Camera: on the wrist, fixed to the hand. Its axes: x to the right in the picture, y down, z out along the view.
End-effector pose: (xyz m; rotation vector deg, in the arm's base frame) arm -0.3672 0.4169 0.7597 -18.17 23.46 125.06
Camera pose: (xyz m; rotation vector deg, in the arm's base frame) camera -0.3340 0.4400 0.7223 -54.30 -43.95 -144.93
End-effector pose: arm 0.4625 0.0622 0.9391 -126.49 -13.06 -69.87
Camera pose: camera 0.4294 0.0823 0.9783 -90.78 36.25 12.43
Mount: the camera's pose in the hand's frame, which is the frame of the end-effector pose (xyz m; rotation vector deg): 0.0107 -0.0465 -0.0276 27.15 -33.15 78.90
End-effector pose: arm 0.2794 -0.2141 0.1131 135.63 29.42 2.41
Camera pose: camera 0.2682 -0.1612 0.1025 144.39 -87.44 -8.66
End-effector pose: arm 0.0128 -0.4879 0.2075 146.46 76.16 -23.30
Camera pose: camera -0.0158 -0.4446 0.2261 150.42 -47.34 -59.42
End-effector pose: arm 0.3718 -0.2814 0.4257 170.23 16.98 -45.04
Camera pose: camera 0.3851 -0.2312 0.4442 -122.22 105.97 78.08
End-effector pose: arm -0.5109 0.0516 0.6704 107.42 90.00 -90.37
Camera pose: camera -0.5346 0.0962 0.6925 96.30 -23.28 -84.92
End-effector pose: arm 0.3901 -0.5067 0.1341 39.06 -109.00 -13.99
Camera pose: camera 0.4278 -0.5469 0.1327 -33.56 -146.54 56.89
